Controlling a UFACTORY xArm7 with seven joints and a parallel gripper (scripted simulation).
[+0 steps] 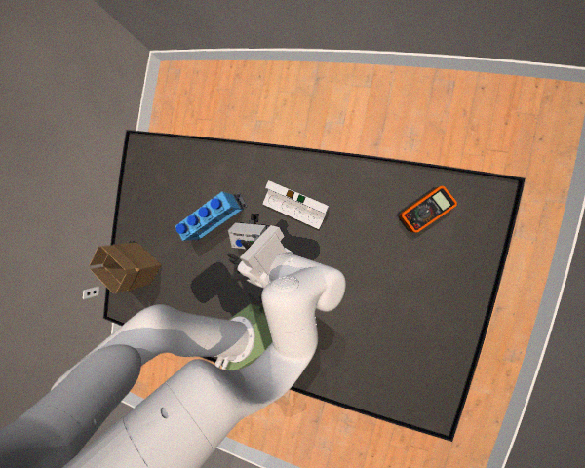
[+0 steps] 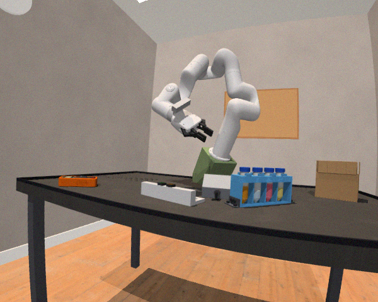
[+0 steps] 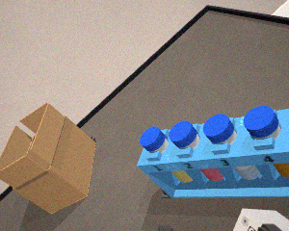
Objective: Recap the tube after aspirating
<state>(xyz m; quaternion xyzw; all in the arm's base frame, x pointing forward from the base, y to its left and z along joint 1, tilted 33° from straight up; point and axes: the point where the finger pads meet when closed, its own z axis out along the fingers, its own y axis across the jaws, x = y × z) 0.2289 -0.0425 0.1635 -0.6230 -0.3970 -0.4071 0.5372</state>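
Now: the tube neck 9 cm ahead of my hand, 19 cm to the left of it and 13 cm below it. Round my hand: blue cycle key: 2 cm behind, 9 cm to the left, 17 cm below; key housing: 7 cm to the left, 19 cm below; green ready key: 1 cm behind, 5 cm to the left, 17 cm below.
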